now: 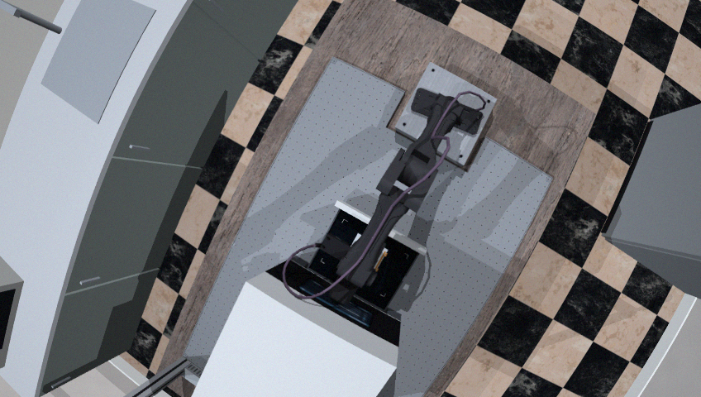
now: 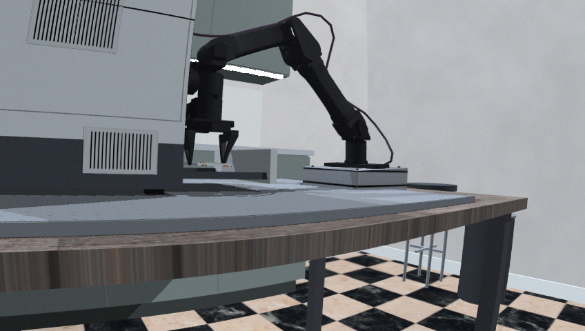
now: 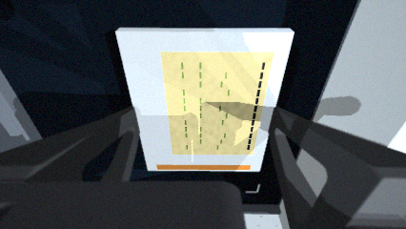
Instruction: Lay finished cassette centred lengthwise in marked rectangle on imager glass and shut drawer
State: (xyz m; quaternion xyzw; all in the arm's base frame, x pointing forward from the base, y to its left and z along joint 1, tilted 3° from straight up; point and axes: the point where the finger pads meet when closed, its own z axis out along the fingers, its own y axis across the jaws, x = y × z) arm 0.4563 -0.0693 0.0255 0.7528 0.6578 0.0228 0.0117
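Right now my hand is 30 mm short of the imager drawer. Round my hand: cassette FINISHED (right at my hand).
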